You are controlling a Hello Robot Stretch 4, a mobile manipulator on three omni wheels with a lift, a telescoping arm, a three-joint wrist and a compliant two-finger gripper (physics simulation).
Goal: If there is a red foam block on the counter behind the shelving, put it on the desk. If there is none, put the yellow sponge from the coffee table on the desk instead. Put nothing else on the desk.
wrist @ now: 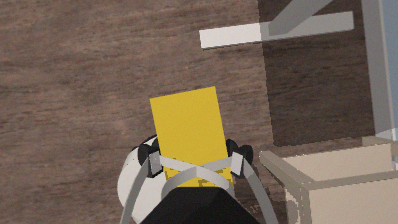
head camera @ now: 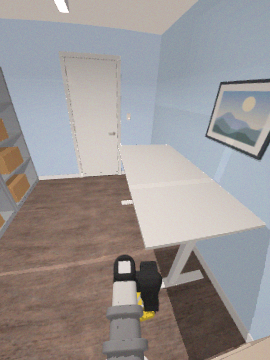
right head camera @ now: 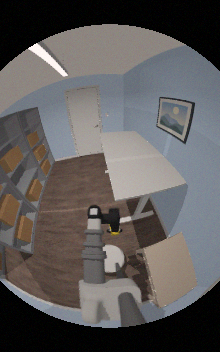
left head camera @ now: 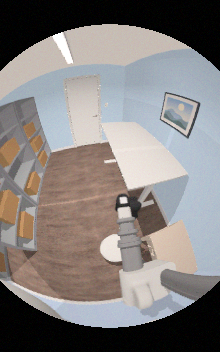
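Where they show: gripper, between the fingertips: [wrist: 195,150]; robot's base, origin of its link: [right head camera: 108,257] [left head camera: 114,247].
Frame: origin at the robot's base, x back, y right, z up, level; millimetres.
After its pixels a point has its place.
The yellow sponge [wrist: 191,127] @(x -301, y 83, z 784 mm) [head camera: 146,314] @(x -244, y 89, z 784 mm) [right head camera: 115,231] is between the fingers of my gripper [wrist: 195,150] @(x -268, y 87, z 738 mm), which is shut on it and holds it above the floor. In the head camera view the arm and wrist hide much of the sponge. The white desk [head camera: 187,205] @(x -739, y 421, z 922 mm) [left head camera: 150,160] @(x -767, y 426, z 922 mm) [right head camera: 145,172] @(x -729, y 428, z 922 mm) stands ahead and to the right of the gripper, along the right wall, and its top shows no objects. The coffee table [left head camera: 175,245] @(x 166, y 718, z 422 mm) [right head camera: 172,270] @(x 305, y 698, z 423 mm) [wrist: 355,200] @(x -53, y 520, z 422 mm) is at the right, beside the arm. A red foam block does not show in these views.
Grey shelving [head camera: 30,172] [left head camera: 42,115] [right head camera: 46,125] with orange-brown boxes stands at the left. A white door [head camera: 95,115] @(x -2746, y -498, z 1210 mm) is at the far wall. A desk foot [wrist: 230,36] stands on the floor ahead. A framed picture [head camera: 242,115] @(x -1041, y 818, z 1463 mm) hangs on the right wall.
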